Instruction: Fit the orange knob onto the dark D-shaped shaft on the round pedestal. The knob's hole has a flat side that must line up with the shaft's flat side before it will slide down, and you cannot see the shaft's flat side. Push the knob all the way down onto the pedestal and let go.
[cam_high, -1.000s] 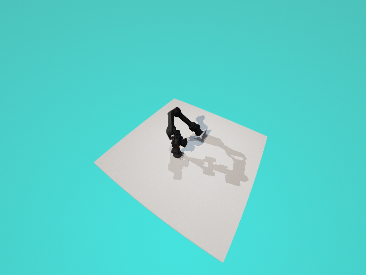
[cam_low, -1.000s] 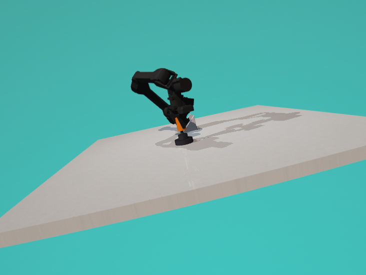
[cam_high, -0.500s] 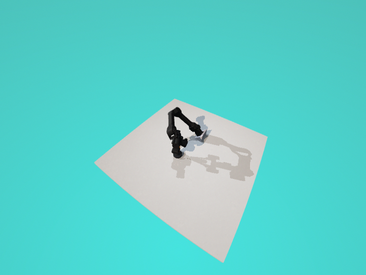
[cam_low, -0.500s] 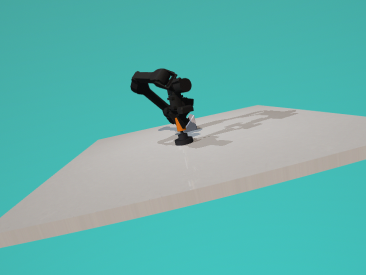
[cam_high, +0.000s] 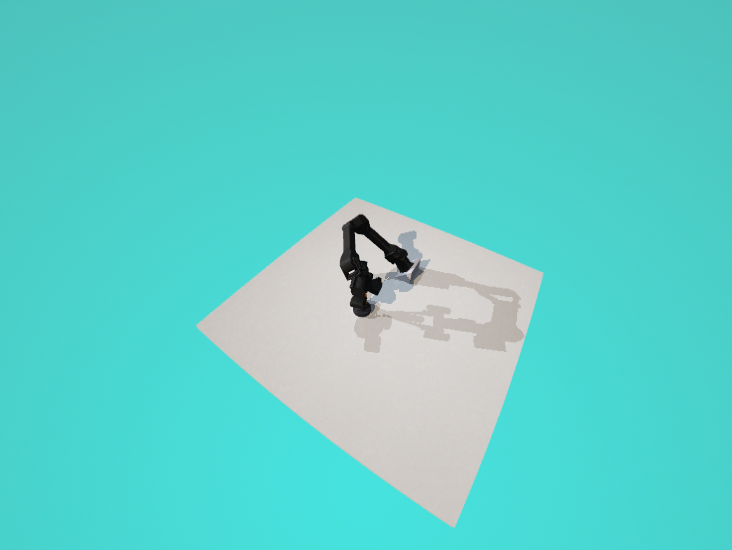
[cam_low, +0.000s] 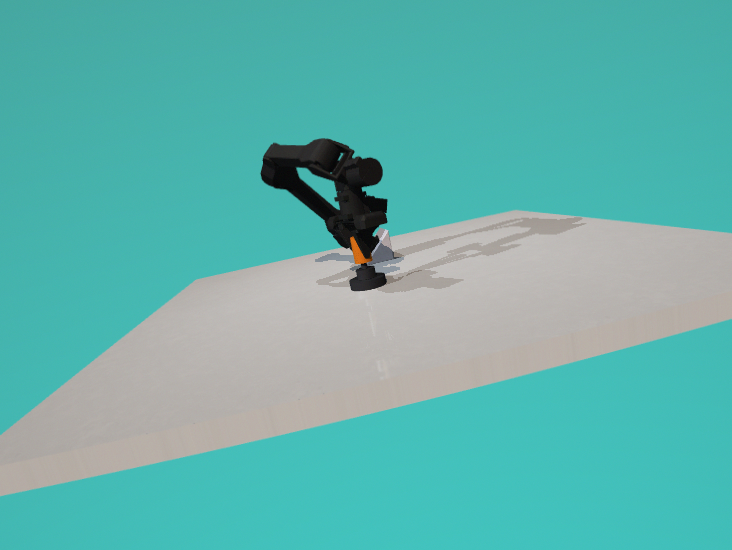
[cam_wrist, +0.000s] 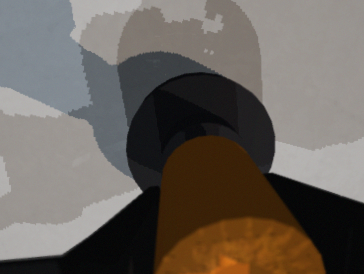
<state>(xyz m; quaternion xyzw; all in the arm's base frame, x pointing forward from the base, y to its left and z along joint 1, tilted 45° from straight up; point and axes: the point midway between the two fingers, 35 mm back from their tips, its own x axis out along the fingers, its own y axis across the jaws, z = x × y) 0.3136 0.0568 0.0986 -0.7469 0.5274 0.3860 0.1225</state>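
The pedestal is 40 mm below my gripper tip. From my gripper tip the other things lie so: orange knob (20 mm above).
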